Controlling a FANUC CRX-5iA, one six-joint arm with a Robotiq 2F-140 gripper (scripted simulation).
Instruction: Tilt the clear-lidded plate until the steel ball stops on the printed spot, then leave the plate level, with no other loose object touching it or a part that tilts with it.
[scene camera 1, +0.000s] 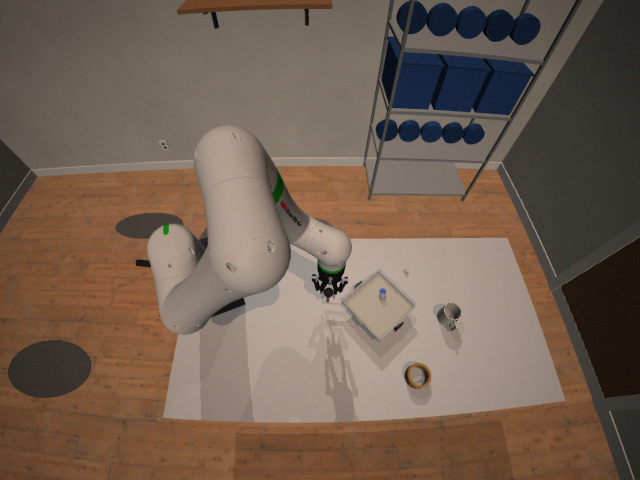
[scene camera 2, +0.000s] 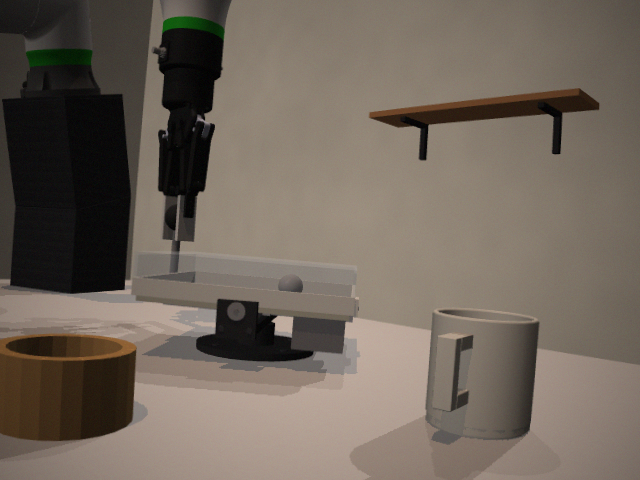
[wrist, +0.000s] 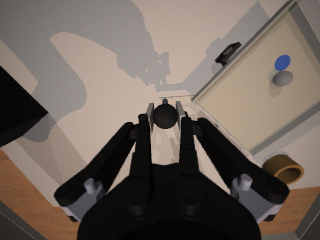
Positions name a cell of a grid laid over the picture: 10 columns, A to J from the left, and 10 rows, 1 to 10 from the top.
Scene:
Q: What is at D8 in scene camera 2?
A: A black pivot stand.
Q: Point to my gripper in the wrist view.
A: F5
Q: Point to my gripper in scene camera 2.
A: C6

